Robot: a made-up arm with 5 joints. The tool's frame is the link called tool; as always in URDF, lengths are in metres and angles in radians. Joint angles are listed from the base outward. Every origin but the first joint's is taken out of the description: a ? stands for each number. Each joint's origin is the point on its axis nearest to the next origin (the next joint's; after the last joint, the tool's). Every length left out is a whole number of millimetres.
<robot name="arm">
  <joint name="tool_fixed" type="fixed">
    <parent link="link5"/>
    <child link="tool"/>
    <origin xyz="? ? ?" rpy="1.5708 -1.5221 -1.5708"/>
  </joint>
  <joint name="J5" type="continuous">
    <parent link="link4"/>
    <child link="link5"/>
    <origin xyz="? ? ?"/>
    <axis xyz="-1 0 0"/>
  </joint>
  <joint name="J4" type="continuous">
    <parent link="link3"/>
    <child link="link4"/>
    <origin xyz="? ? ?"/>
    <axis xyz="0 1 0"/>
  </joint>
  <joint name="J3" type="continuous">
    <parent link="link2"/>
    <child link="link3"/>
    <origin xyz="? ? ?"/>
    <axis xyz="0 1 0"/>
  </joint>
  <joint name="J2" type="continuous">
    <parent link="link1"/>
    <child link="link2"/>
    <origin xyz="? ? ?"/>
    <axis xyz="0 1 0"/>
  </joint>
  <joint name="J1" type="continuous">
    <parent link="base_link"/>
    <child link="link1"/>
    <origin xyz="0.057 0 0.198"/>
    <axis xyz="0 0 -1"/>
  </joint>
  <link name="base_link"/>
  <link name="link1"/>
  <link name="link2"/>
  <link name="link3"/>
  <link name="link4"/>
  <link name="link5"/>
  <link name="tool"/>
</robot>
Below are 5 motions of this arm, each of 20 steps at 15 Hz.
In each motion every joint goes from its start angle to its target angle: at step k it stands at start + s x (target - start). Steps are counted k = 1, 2, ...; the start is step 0. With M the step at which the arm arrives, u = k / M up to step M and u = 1 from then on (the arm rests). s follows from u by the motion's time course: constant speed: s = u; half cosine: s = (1 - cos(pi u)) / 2; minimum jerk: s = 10 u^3 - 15 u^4 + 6 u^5.
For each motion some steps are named. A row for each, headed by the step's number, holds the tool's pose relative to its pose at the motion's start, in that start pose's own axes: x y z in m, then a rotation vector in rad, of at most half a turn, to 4 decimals.
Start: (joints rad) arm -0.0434 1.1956 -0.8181 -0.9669 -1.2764
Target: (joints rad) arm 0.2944 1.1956 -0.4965 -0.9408 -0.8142
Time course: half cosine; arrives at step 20
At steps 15, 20:
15: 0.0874 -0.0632 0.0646 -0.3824 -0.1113 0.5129
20: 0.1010 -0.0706 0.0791 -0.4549 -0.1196 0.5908

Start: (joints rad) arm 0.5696 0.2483 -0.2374 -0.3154 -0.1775
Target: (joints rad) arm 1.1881 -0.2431 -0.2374 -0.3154 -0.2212
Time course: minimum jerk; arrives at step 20
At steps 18, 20:
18: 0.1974 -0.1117 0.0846 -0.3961 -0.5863 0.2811
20: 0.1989 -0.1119 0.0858 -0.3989 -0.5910 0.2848

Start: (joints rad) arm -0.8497 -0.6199 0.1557 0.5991 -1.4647
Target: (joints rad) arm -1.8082 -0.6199 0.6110 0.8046 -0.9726
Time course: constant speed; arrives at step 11
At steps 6, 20:
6: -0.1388 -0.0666 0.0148 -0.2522 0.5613 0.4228
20: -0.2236 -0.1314 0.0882 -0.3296 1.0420 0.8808

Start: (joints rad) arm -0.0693 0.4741 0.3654 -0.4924 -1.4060
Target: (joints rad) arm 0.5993 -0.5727 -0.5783 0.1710 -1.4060
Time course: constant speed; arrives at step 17
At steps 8, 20:
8: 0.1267 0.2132 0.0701 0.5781 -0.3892 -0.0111
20: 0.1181 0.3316 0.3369 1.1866 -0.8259 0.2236

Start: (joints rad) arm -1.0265 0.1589 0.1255 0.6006 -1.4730
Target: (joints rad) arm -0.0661 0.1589 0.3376 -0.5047 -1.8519
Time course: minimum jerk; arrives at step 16
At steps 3, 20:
3: 0.0148 0.0004 -0.0009 0.0423 -0.0322 -0.0541
20: 0.2604 -0.1019 0.0929 0.9572 -0.7884 -0.7504

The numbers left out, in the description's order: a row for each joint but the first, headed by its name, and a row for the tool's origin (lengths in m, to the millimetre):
tool: 0 0 0
J5: 0.072 0 0
J4: 0.205 0 0.008
J3: 0.019 0 0.077
J2: 0.037 -0.001 0

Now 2 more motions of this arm.
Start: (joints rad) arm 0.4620 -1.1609 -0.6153 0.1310 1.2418
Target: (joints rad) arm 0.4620 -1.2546 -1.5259 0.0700 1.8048
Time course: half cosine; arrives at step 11
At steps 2, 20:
2: 0.0083 -0.0209 0.0041 -0.0793 -0.0294 0.0447
20: 0.0819 -0.2065 0.1659 -1.0734 -0.1036 0.5082

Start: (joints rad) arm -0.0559 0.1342 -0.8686 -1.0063 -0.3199
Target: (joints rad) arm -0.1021 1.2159 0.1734 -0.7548 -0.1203
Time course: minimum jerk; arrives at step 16
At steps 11, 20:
11: -0.0239 0.0029 0.4580 -0.5202 1.8776 0.0774
20: 0.0624 0.0349 0.5175 -0.5823 2.3035 0.0645

